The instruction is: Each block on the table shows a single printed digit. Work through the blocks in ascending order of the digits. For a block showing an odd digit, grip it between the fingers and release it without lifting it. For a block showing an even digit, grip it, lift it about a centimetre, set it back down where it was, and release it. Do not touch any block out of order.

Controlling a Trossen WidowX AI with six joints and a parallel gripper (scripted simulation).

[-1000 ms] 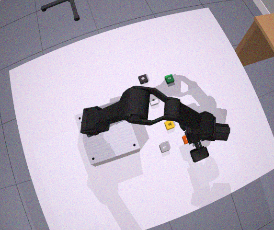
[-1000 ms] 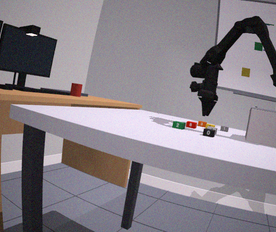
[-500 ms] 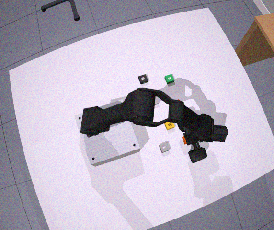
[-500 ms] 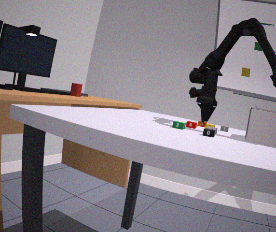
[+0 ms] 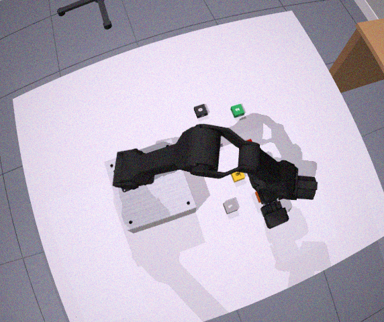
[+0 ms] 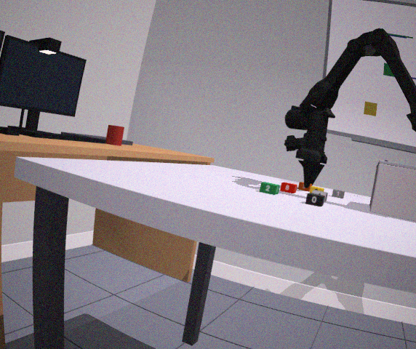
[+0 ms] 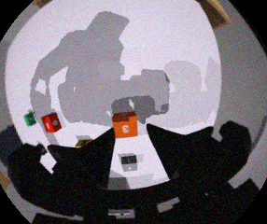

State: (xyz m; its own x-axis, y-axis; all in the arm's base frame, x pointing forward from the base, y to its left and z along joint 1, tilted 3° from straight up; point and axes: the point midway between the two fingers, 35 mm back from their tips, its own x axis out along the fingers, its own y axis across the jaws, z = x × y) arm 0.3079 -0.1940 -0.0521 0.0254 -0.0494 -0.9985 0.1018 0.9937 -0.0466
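My gripper tip is 1 cm short of the orange block. From my gripper tip the other things lie so: yellow block (3 cm behind, 9 cm to the left); grey block (9 cm behind, 2 cm to the left); red block (4 cm ahead, 15 cm to the left).
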